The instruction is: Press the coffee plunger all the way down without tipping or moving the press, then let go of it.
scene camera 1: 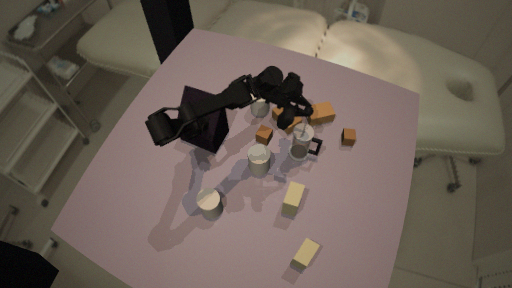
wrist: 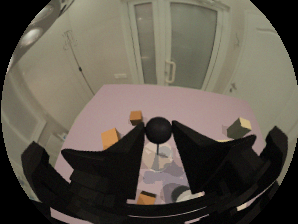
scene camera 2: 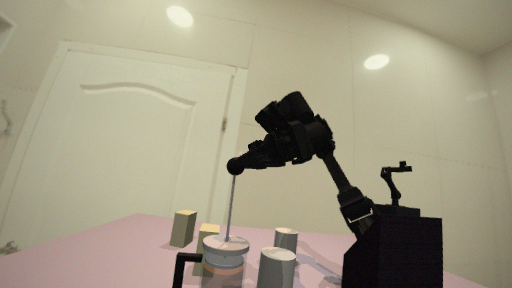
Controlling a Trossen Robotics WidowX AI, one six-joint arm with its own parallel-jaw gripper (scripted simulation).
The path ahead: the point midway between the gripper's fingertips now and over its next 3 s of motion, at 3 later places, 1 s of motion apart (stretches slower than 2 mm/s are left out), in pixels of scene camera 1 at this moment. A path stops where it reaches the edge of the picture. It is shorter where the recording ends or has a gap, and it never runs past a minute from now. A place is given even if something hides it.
My gripper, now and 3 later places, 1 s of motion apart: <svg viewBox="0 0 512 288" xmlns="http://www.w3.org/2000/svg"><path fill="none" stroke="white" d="M310 110L314 117L316 124L317 125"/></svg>
